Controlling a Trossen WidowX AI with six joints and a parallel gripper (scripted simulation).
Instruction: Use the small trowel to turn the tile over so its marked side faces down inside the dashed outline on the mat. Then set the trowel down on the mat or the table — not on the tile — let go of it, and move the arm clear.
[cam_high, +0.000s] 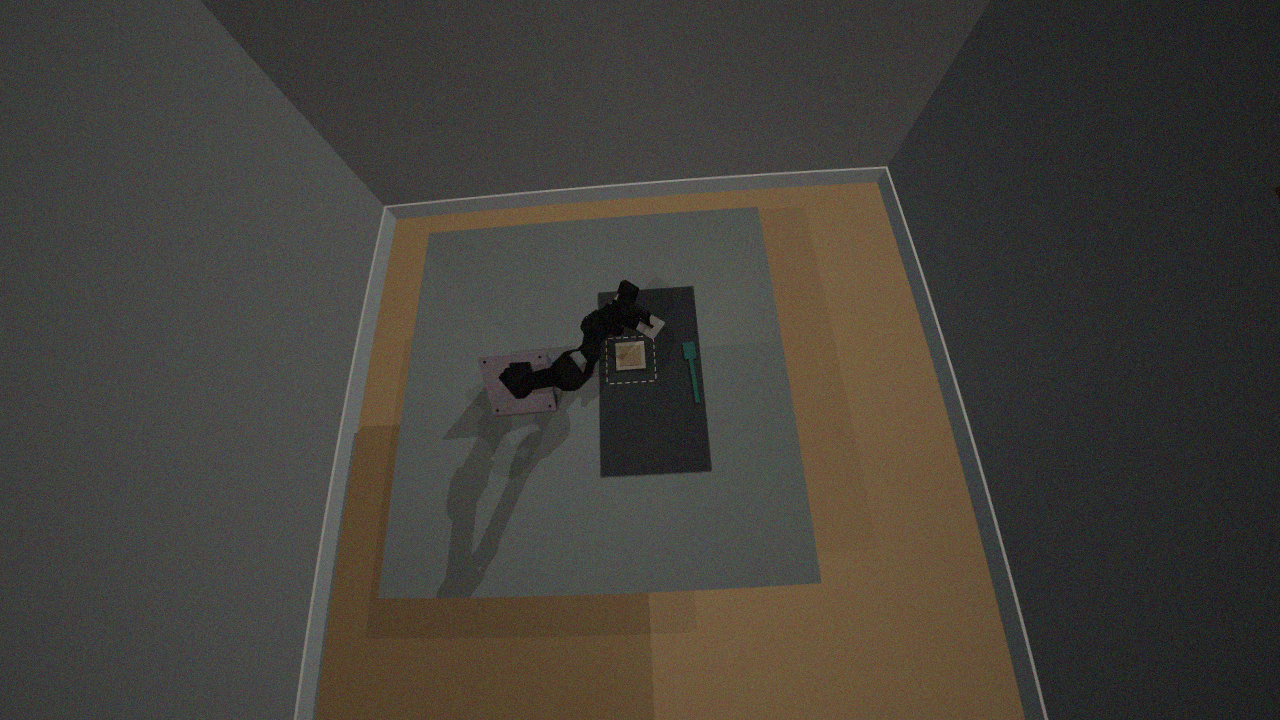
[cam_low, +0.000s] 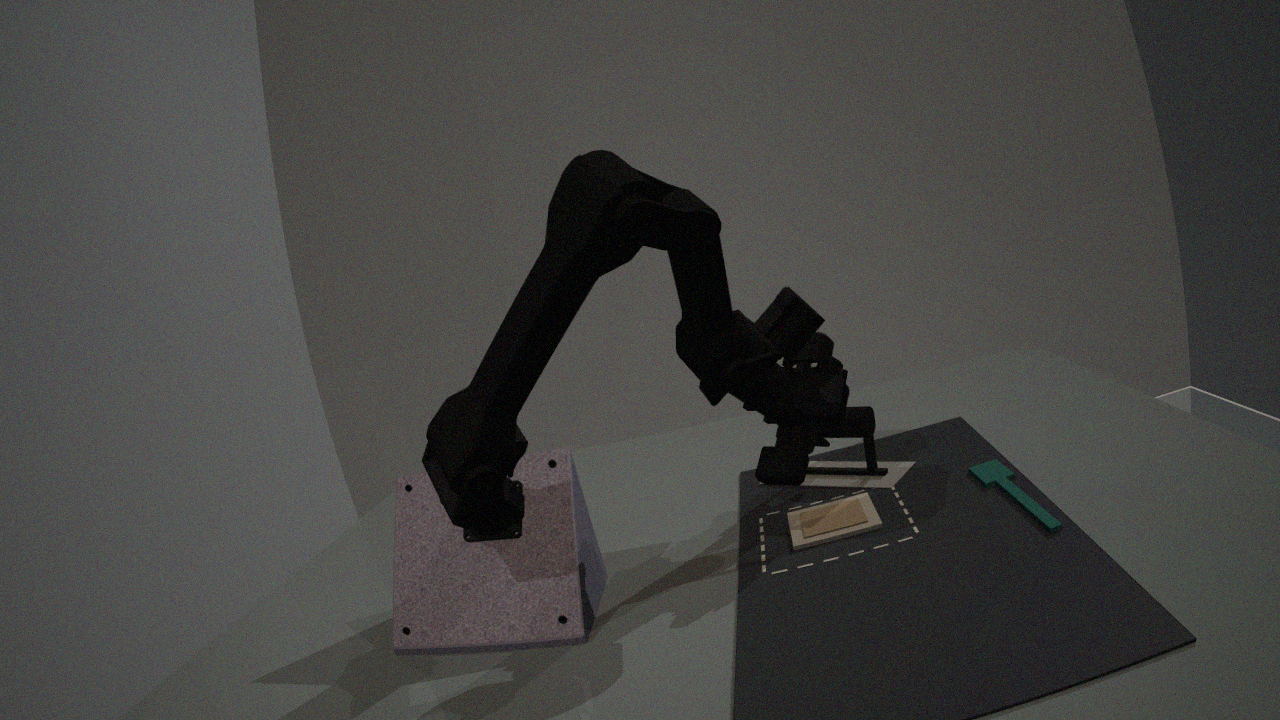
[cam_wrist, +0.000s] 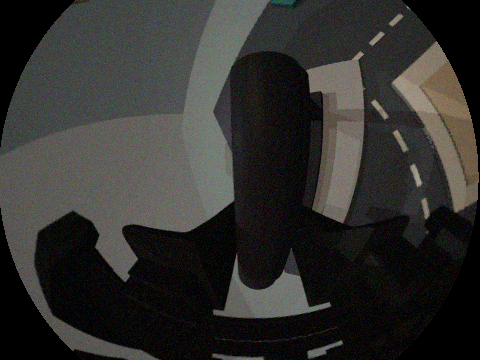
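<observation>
Right now my gripper tip is 2 cm to the left of the trowel, 2 cm past it and 1 cm above it. Round my gripper tip: dark mat: 24 cm to the right, 7 cm below, 4 cm ahead; teal t-shaped piece: 22 cm to the right, 18 cm ahead, 5 cm below; tile: 17 cm to the right, 5 cm below, 2 cm behind.
</observation>
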